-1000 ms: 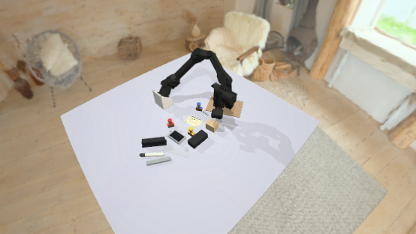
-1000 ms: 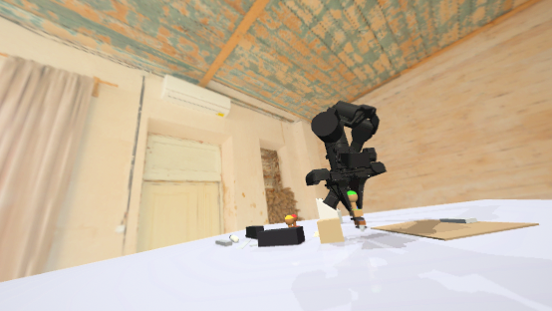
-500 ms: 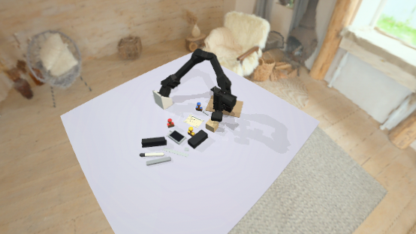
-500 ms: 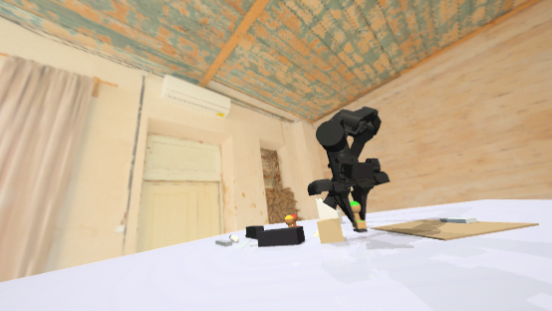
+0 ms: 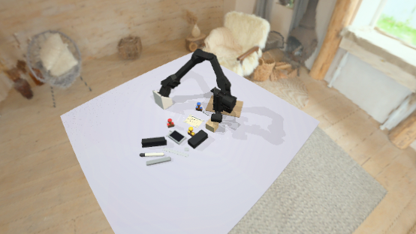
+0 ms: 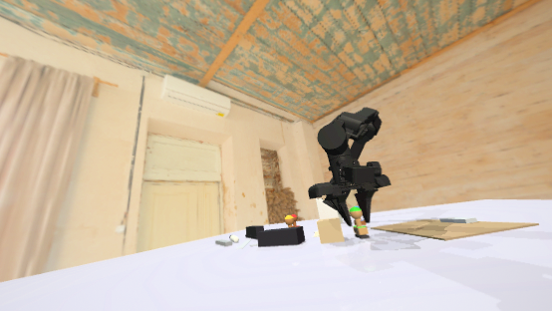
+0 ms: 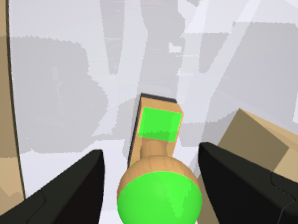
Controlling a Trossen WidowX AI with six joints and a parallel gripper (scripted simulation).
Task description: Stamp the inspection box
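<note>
The green-knobbed pass stamp lies 1 cm below my gripper tip. Also, from my gripper tip: small cardboard box 6 cm to the right; card 12 cm behind, 9 cm to the right, 3 cm below; blue-knobbed stamp 16 cm behind, 1 cm to the left, 1 cm below.
</note>
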